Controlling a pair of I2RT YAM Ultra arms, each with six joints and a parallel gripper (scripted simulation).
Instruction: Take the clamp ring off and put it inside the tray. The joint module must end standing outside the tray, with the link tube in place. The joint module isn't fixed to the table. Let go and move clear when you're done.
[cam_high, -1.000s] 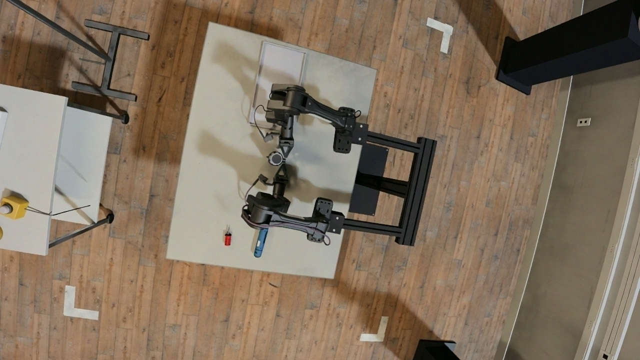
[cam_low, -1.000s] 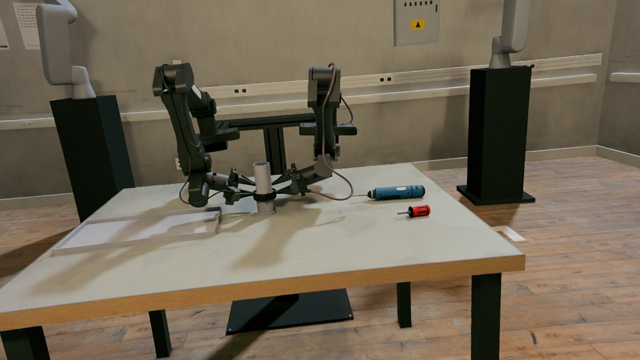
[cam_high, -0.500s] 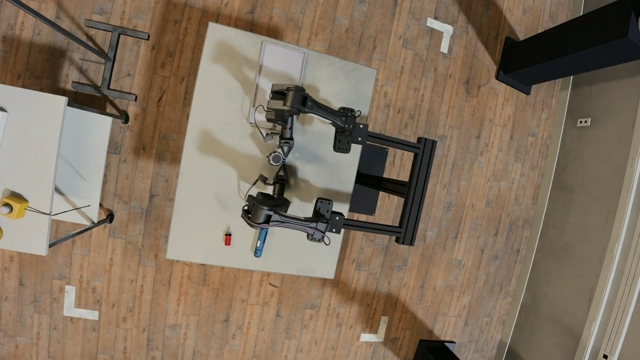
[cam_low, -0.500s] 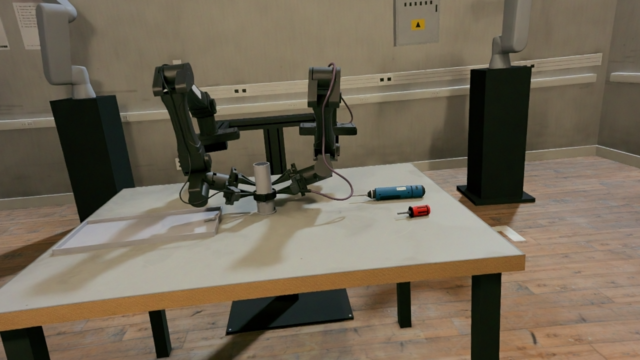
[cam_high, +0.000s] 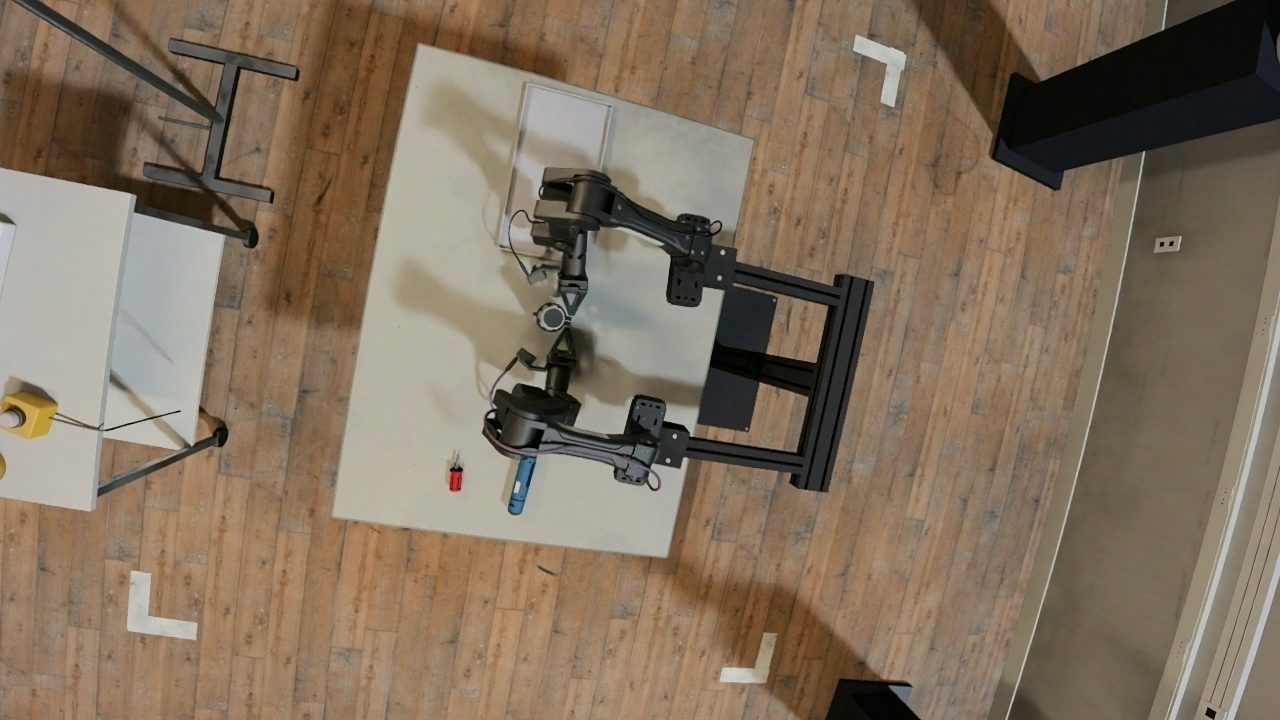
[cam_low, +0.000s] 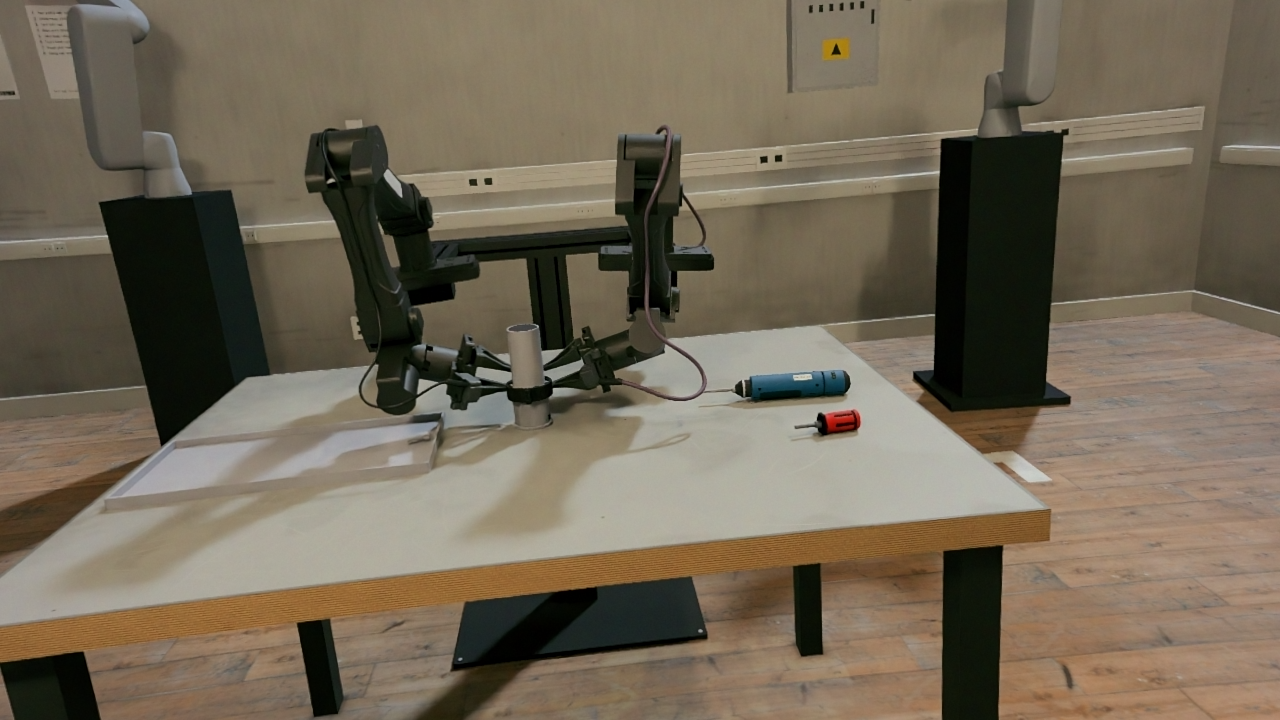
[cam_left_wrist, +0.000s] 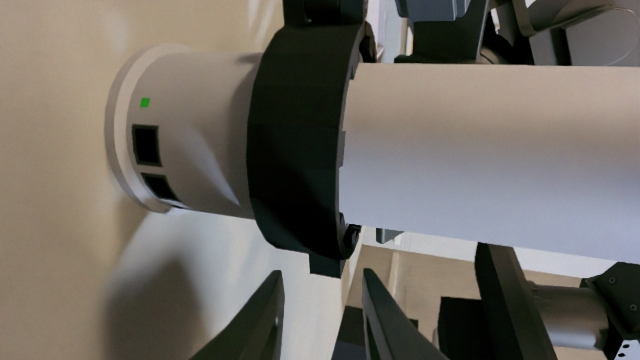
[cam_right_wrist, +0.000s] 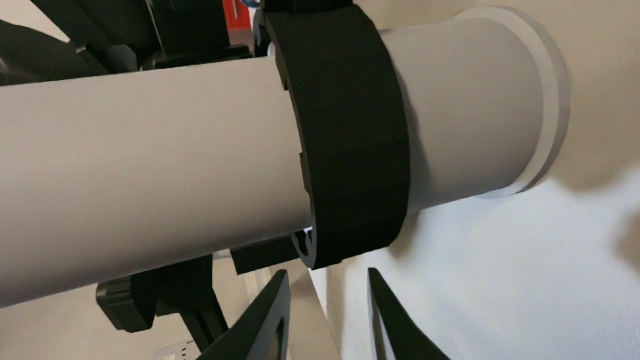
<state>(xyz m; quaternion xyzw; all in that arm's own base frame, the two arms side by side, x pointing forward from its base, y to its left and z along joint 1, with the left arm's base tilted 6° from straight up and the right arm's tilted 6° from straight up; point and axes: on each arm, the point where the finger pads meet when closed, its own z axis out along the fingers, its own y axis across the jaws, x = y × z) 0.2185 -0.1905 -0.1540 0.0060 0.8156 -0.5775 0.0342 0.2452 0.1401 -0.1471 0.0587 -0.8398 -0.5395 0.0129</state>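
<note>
Now: the black clamp ring 40 mm ahead of my left hand and 30 mm to the right of it. Also, from my left hand: pale link tube (40 mm ahead, 30 mm to the right, 50 mm above); then small screw (100 mm ahead, 190 mm to the right, 60 mm below); then grey joint module (40 mm ahead, 30 mm to the right, 30 mm below).
Now: right hand 4 cm short of the black clamp ring, 3 cm to the right of it and 1 cm above it. From my right hand the other things lie so: pale link tube (4 cm ahead, 4 cm above, 2 cm to the left); small screw (14 cm to the right, 10 cm ahead, 6 cm below); grey joint module (4 cm below, 4 cm ahead, 3 cm to the left).
</note>
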